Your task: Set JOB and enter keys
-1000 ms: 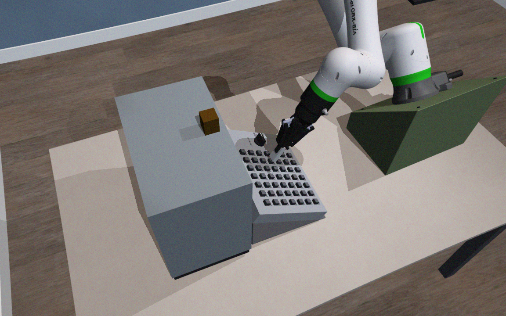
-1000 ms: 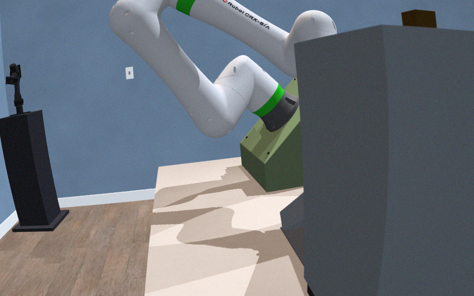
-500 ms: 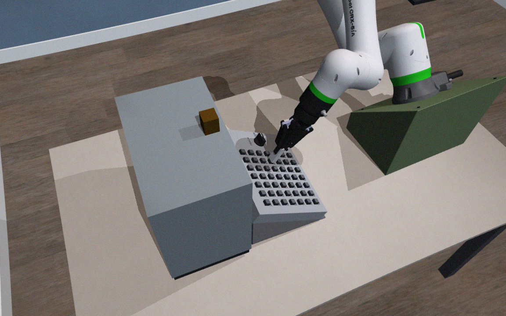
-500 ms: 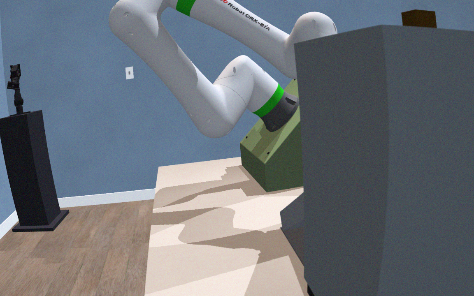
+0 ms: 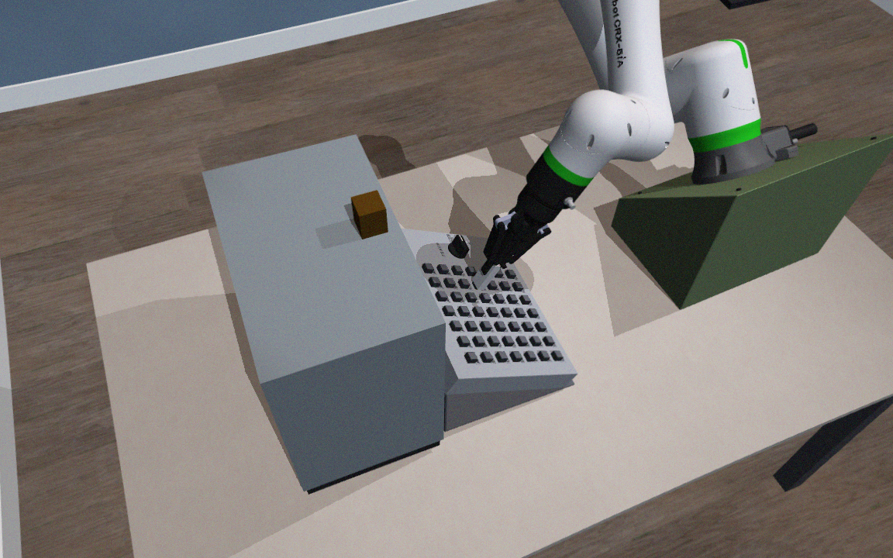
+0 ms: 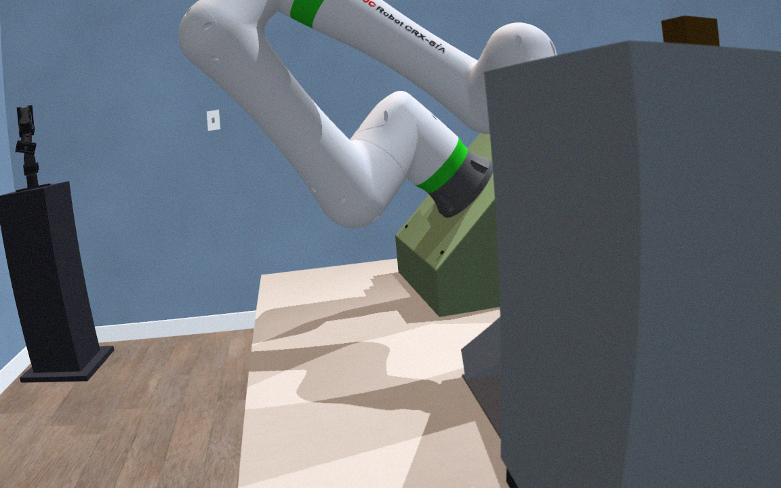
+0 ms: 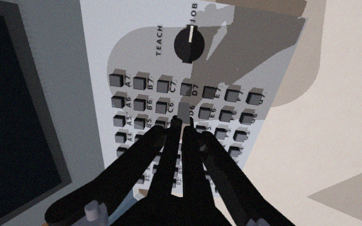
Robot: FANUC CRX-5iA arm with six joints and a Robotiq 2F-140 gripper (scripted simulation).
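The C5 key is 4 cm ahead of my hand, 4 cm to the left of it and 1 cm below it. Round my hand: selector knob (2 cm ahead, 10 cm to the right, 2 cm below).
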